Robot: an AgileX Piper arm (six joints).
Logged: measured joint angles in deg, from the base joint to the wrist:
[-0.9, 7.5, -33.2, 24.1, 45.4, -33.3]
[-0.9, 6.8, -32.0, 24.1, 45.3, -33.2]
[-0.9, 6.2, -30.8, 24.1, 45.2, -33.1]
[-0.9, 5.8, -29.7, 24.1, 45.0, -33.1]
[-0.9, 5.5, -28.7, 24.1, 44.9, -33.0]
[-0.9, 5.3, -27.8, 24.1, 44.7, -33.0]
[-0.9, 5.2, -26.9, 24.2, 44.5, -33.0]
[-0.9, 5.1, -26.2, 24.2, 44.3, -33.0]
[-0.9, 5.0, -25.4, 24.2, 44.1, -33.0]
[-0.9, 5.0, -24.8, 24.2, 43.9, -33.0]
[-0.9, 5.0, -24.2, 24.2, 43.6, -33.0]
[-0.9, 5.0, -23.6, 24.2, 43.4, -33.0]
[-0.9, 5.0, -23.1, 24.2, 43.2, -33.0]
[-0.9, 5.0, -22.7, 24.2, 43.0, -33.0]
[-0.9, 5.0, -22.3, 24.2, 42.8, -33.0]
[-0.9, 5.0, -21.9, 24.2, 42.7, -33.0]
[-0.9, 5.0, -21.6, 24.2, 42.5, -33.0]
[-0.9, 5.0, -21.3, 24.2, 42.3, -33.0]
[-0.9, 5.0, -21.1, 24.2, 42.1, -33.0]
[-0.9, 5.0, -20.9, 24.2, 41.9, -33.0]
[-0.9, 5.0, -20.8, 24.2, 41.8, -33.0]
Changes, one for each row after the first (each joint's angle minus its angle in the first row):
[0.0, -0.7, 1.2, 0.0, -0.1, 0.1]
[0.0, -1.3, 2.4, 0.0, -0.2, 0.2]
[0.0, -1.7, 3.5, 0.0, -0.4, 0.2]
[0.0, -2.0, 4.5, 0.0, -0.5, 0.3]
[0.0, -2.2, 5.4, 0.0, -0.7, 0.3]
[0.0, -2.3, 6.3, 0.1, -0.9, 0.3]
[0.0, -2.4, 7.0, 0.1, -1.1, 0.3]
[0.0, -2.5, 7.8, 0.1, -1.3, 0.3]
[0.0, -2.5, 8.4, 0.1, -1.5, 0.3]
[0.0, -2.5, 9.0, 0.1, -1.8, 0.3]
[0.0, -2.5, 9.6, 0.1, -2.0, 0.3]
[0.0, -2.5, 10.1, 0.1, -2.2, 0.3]
[0.0, -2.5, 10.5, 0.1, -2.4, 0.3]
[0.0, -2.5, 10.9, 0.1, -2.6, 0.3]
[0.0, -2.5, 11.3, 0.1, -2.7, 0.3]
[0.0, -2.5, 11.6, 0.1, -2.9, 0.3]
[0.0, -2.5, 11.9, 0.1, -3.1, 0.3]
[0.0, -2.5, 12.1, 0.1, -3.3, 0.3]
[0.0, -2.5, 12.3, 0.1, -3.5, 0.3]
[0.0, -2.5, 12.4, 0.1, -3.6, 0.3]

